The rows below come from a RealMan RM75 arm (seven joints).
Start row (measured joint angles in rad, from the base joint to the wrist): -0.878 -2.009 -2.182 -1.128 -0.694 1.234 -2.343
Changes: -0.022 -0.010 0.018 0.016 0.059 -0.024 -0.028; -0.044 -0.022 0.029 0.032 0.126 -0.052 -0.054; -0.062 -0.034 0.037 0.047 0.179 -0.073 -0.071; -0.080 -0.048 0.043 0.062 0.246 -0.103 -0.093; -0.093 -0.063 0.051 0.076 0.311 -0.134 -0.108; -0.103 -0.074 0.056 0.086 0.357 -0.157 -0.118; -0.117 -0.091 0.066 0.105 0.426 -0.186 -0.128; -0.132 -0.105 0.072 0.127 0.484 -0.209 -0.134; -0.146 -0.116 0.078 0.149 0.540 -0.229 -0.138; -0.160 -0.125 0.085 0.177 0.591 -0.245 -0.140; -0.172 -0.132 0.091 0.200 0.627 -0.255 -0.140; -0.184 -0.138 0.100 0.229 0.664 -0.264 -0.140; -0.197 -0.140 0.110 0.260 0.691 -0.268 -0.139; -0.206 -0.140 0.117 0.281 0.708 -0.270 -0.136; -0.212 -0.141 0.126 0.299 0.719 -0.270 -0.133
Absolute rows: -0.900 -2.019 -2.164 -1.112 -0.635 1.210 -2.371; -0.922 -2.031 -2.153 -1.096 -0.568 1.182 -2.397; -0.940 -2.043 -2.145 -1.081 -0.515 1.161 -2.414; -0.958 -2.057 -2.139 -1.066 -0.448 1.131 -2.436; -0.971 -2.072 -2.131 -1.052 -0.383 1.100 -2.451; -0.981 -2.083 -2.126 -1.042 -0.337 1.077 -2.461; -0.995 -2.100 -2.116 -1.023 -0.268 1.048 -2.471; -1.010 -2.114 -2.110 -1.001 -0.210 1.025 -2.477; -1.024 -2.125 -2.104 -0.979 -0.154 1.005 -2.481; -1.038 -2.134 -2.097 -0.951 -0.103 0.989 -2.483; -1.050 -2.141 -2.091 -0.928 -0.067 0.979 -2.483; -1.062 -2.147 -2.082 -0.899 -0.030 0.970 -2.483; -1.075 -2.149 -2.072 -0.868 -0.003 0.966 -2.482; -1.084 -2.149 -2.065 -0.847 0.014 0.964 -2.479; -1.090 -2.150 -2.056 -0.829 0.025 0.964 -2.476
